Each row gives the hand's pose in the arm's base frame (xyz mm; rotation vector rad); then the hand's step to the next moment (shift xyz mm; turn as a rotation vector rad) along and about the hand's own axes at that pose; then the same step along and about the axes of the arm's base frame.
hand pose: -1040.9 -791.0 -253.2 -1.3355 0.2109 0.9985
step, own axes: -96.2 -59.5 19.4 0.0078 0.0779 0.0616
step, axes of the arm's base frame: -22.9 -23.7 109.9 -0.0746 0.0503 -0.0428
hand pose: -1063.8 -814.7 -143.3 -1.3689 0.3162 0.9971
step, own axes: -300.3 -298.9 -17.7 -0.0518 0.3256 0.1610
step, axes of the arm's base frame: 54.5 -103.8 407.5 -0.3268 0.0885 -0.1414
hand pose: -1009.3 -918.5 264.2 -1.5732 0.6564 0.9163
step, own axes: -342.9 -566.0 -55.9 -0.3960 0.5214 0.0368
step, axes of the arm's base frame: 288.4 35.4 597.2 -0.6470 -0.0956 0.0479
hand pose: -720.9 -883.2 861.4 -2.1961 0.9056 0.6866
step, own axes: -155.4 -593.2 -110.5 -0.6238 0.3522 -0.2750
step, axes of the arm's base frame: 373.2 305.9 394.2 -0.5952 -0.1387 0.4640
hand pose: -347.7 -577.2 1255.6 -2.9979 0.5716 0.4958
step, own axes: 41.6 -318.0 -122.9 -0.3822 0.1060 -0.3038
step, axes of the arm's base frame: 190.1 268.1 99.6 -0.2836 0.0026 0.4113
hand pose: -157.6 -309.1 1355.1 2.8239 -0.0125 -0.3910
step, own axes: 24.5 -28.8 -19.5 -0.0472 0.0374 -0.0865
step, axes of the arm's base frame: 27.9 31.9 3.3 -0.0212 -0.0091 0.1028
